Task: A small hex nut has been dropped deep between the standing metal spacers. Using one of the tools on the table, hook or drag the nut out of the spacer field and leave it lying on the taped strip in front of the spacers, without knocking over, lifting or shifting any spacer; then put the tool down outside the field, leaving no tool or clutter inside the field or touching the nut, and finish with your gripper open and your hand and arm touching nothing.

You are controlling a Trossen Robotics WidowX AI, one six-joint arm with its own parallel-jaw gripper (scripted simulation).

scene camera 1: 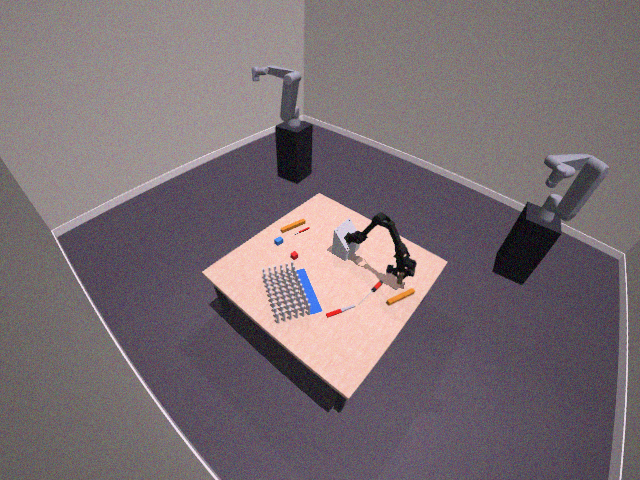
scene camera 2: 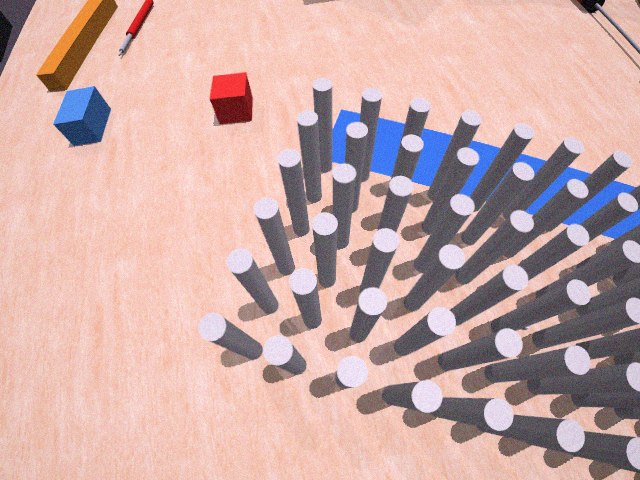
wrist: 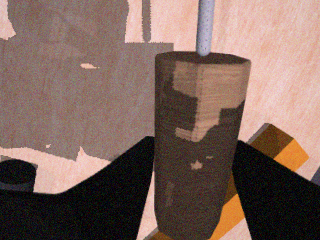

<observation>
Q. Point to a red cube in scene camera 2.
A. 231, 97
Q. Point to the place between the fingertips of the gripper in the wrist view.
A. At 192, 146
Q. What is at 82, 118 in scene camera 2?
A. A blue cube.
</observation>
